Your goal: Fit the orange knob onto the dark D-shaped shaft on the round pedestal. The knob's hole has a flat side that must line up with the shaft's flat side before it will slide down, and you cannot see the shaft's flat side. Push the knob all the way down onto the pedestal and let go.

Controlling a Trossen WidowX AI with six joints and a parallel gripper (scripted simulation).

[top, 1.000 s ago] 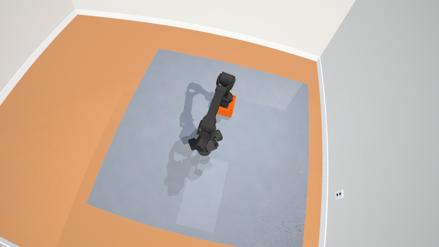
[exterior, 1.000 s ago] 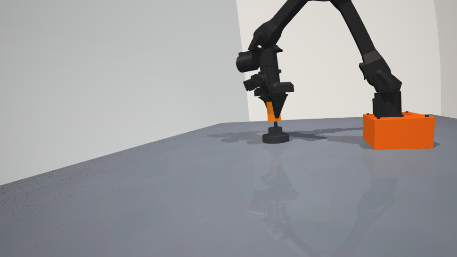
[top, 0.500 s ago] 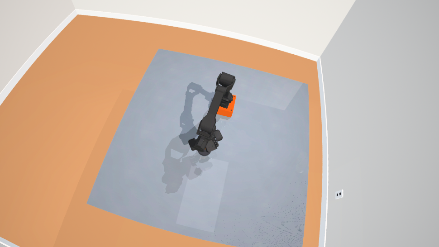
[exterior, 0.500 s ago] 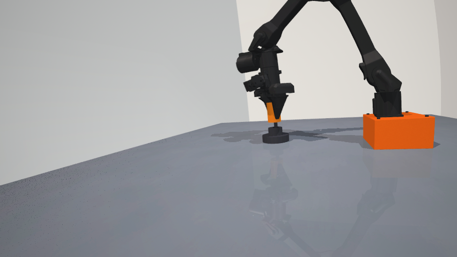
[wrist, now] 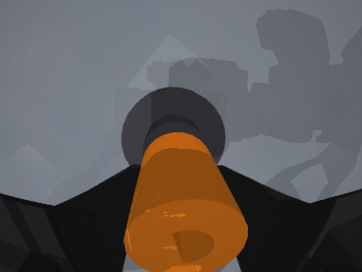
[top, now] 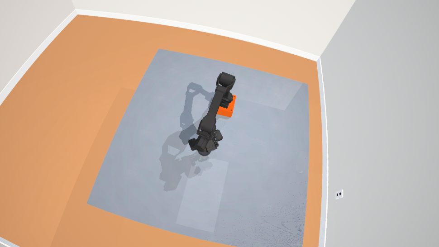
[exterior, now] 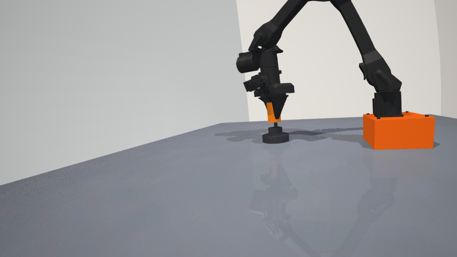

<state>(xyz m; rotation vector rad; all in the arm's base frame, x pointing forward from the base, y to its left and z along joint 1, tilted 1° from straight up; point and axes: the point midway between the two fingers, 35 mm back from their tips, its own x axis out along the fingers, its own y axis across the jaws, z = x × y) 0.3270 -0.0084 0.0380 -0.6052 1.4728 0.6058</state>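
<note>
The orange knob lies 2 cm above my gripper tip. From my gripper tip the other things lie so: round dark pedestal: 4 cm below.
</note>
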